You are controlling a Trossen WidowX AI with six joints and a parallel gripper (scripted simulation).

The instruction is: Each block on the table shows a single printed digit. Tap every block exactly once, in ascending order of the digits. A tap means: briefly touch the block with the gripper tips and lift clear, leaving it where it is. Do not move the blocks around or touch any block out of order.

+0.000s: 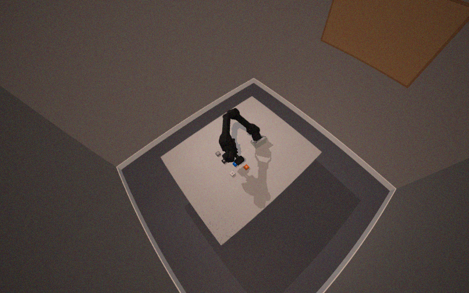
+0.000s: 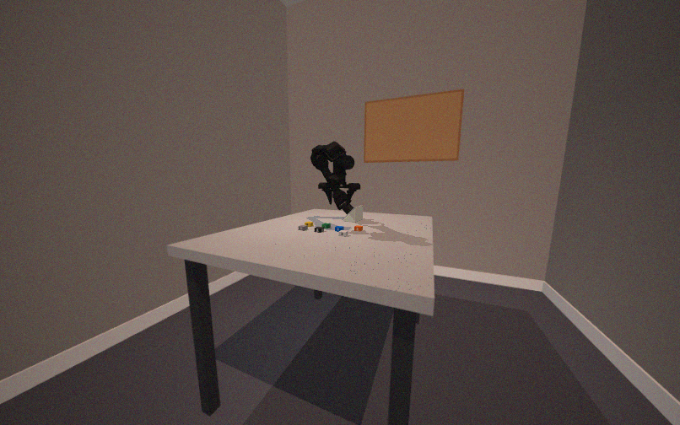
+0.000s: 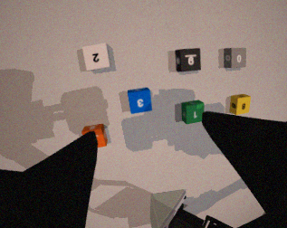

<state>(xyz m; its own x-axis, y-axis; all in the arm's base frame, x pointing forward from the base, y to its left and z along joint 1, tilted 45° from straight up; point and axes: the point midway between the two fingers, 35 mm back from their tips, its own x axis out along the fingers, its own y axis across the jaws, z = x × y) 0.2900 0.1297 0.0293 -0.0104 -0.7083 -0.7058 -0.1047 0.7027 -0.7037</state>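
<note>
The grey block is 60 mm ahead of my gripper tip, 170 mm to the right of it and 110 mm below it. The rest, counted from my gripper tip: blue block 10 mm behind, 110 mm below; then white block 60 mm ahead, 50 mm to the left, 110 mm below; then black block 50 mm ahead, 80 mm to the right, 110 mm below.
</note>
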